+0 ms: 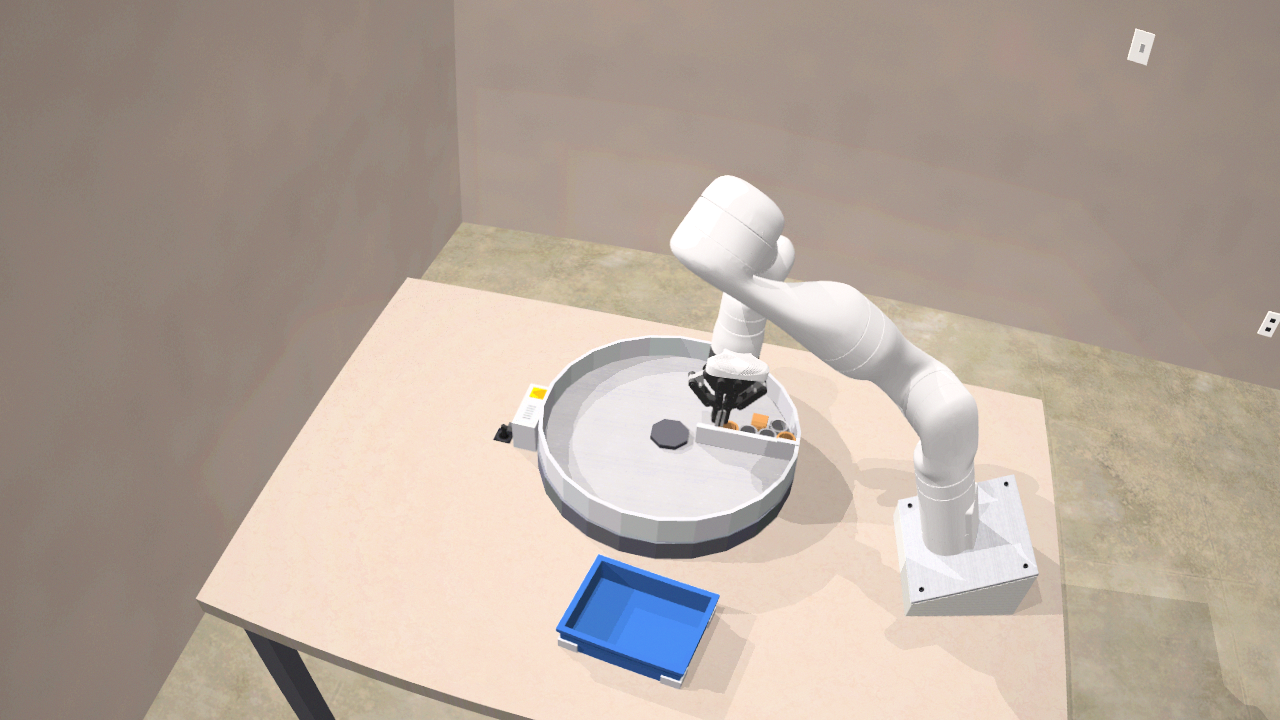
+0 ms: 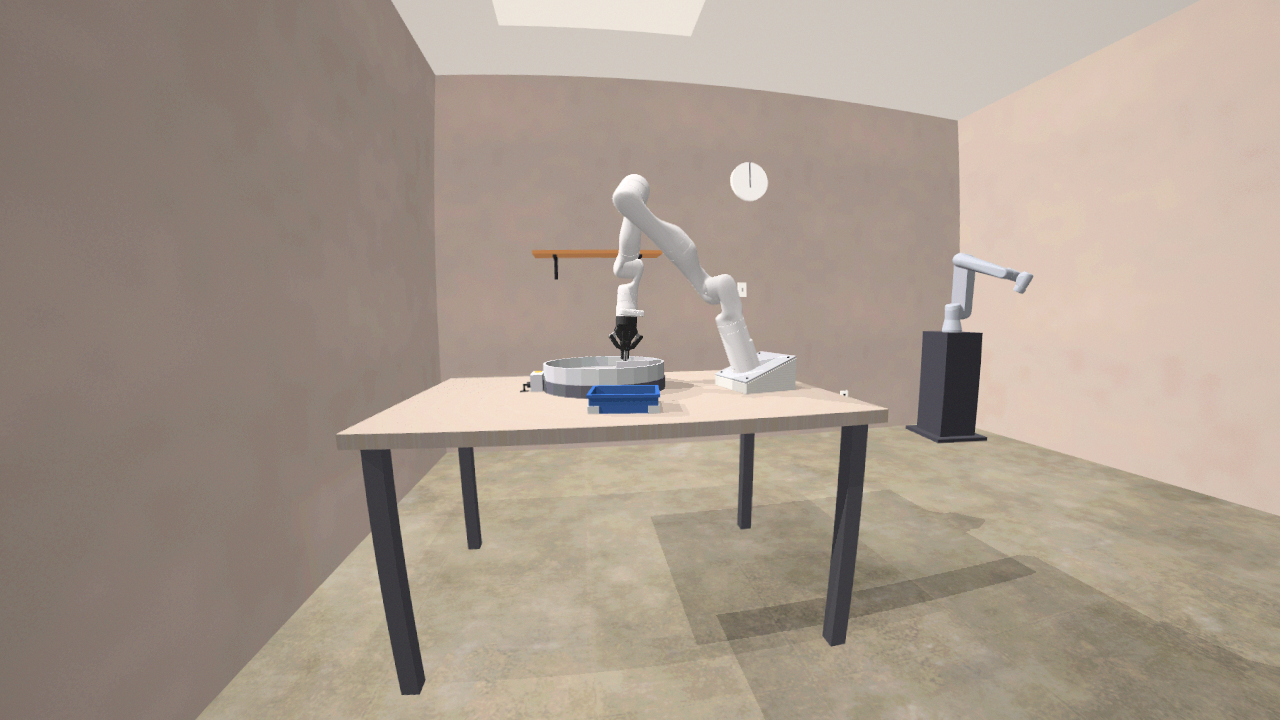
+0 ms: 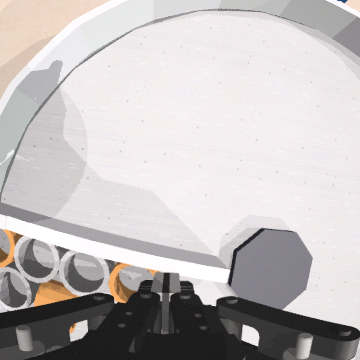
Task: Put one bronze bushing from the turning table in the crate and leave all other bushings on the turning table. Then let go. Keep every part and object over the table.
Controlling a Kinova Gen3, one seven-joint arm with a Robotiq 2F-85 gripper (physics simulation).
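Frame: origin at the arm's base, x down, y right, z back, level; millimetres.
Where they show: gripper, fingertip midpoint: (image 1: 718, 423) (image 2: 624, 361) (image 3: 166, 288); arm's base at its link origin: (image 1: 949, 532) (image 2: 745, 367).
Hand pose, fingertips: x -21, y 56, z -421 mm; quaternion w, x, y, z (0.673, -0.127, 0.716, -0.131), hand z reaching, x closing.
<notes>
Things, the pixels of their top centre, and the offset from my fingertips. "spot": a spot on its surface instead.
- blue crate at its top centre: (image 1: 639, 612) (image 2: 624, 389) dx +39, dy -366, dz +22 mm
- white divider at a spot on its surface: (image 3: 115, 252) (image 1: 736, 432) spot: dx -2, dy -9, dz +34 mm
- dark hub at its top centre: (image 3: 273, 272) (image 1: 669, 432) dx +28, dy -26, dz -71 mm
- white box at its top centre: (image 1: 532, 405) (image 2: 537, 372) dx +31, dy -65, dz -301 mm
The turning table (image 1: 666, 530) (image 2: 590, 376) (image 3: 220, 100) is a round grey tray with a raised wall. Behind its divider lie bronze and grey bushings. A bronze bushing (image 1: 732, 427) (image 3: 114, 284) stands nearest the hub end, partly hidden by my fingers. Another bronze bushing (image 1: 785, 436) (image 3: 8, 249) is near the outer wall, and a bronze one (image 1: 759, 420) (image 3: 52, 296) lies on its side. My gripper (image 1: 719, 420) (image 2: 624, 358) (image 3: 166, 288) is shut and empty, pointing down beside the nearest bronze bushing. The blue crate (image 1: 626, 656) (image 2: 623, 402) is empty.
The white divider (image 1: 747, 440) (image 3: 115, 252) runs from the dark hub (image 1: 669, 433) (image 3: 272, 267) to the outer wall. Several grey bushings stand beside it. A white box (image 1: 528, 425) adjoins the turning table's left side. The arm's base (image 1: 971, 573) stands on the right.
</notes>
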